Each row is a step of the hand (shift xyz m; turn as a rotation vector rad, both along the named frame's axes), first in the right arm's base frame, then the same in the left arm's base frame.
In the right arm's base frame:
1: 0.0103 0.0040 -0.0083 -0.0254 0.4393 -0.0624
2: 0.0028 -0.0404 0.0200 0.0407 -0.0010 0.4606
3: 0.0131 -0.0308 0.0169 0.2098 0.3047 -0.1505
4: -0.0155 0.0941 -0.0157 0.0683 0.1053 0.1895
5: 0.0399 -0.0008 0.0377 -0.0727 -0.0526 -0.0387
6: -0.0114 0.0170 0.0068 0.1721 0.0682 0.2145
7: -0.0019 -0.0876 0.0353 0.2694 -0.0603 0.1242
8: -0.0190 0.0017 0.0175 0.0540 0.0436 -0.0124
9: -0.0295 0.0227 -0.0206 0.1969 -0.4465 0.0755
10: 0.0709 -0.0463 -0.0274 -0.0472 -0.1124 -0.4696
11: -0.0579 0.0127 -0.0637 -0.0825 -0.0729 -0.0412
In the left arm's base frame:
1: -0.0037 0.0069 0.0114 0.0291 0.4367 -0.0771
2: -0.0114 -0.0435 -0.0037 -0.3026 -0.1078 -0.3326
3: -0.0185 -0.0325 0.0023 -0.1008 0.3511 0.1616
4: 0.0157 0.0931 -0.0206 -0.1729 0.0628 -0.1335
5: -0.0543 -0.0059 -0.0058 0.0848 -0.0486 0.0010
6: 0.0041 0.0137 -0.0162 -0.2690 0.0312 -0.0832
7: -0.0136 -0.0933 -0.0064 -0.2866 -0.0616 0.0756
8: 0.0050 -0.0044 -0.0250 -0.0391 0.0504 0.0300
9: 0.0345 0.0240 -0.0069 -0.1749 -0.4300 0.1684
10: -0.0383 -0.0311 0.0741 0.3203 -0.0002 0.3644
11: 0.0833 0.0219 0.0125 0.0954 -0.0686 0.0023

